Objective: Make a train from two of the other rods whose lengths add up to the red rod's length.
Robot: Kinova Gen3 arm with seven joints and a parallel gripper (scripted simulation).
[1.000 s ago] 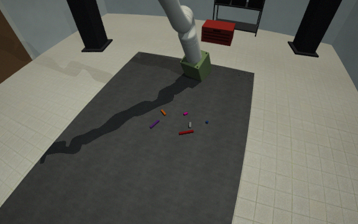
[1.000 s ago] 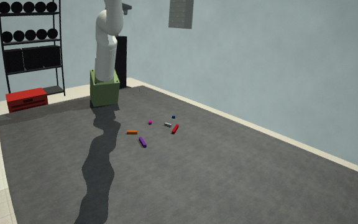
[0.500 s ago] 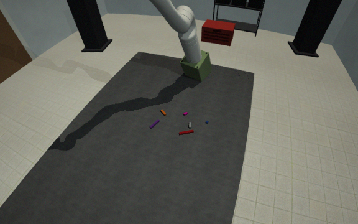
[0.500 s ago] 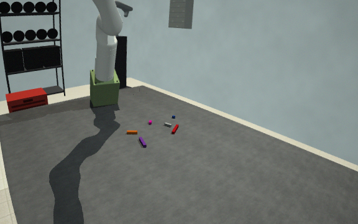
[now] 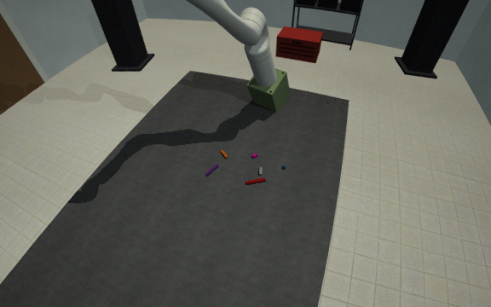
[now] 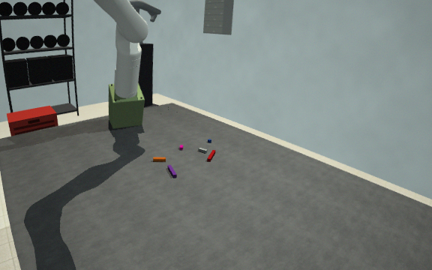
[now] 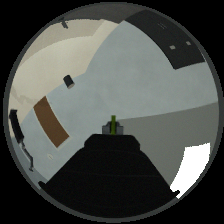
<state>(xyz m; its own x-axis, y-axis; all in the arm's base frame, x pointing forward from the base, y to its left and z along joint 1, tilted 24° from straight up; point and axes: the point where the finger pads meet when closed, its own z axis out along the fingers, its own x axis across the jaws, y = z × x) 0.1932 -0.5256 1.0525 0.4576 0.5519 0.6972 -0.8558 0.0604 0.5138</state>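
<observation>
Now: hand 960 mm above the magenta rod, 700 mm to the right of it and 200 mm past it. Also, from my hand: lime rod: 10 mm to the right; purple rod: 960 mm below, 550 mm to the left, 120 mm behind; orange rod: 960 mm below, 580 mm to the left, 200 mm behind.
</observation>
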